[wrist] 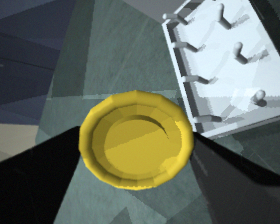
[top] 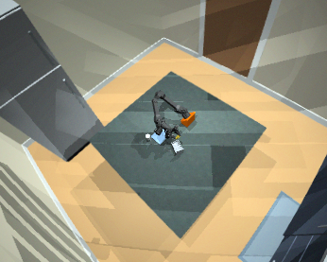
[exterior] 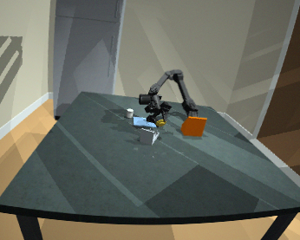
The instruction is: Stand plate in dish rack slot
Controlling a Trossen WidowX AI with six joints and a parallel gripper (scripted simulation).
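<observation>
The dish rack is 6 cm ahead of my gripper tip, 4 cm to the left of it and 6 cm below it. The rest, counted from my gripper tip: yellow plate 1 cm to the right; then white cup 17 cm ahead, 25 cm to the right, 5 cm below; then light blue mat 7 cm ahead, 18 cm to the right, 8 cm below.
</observation>
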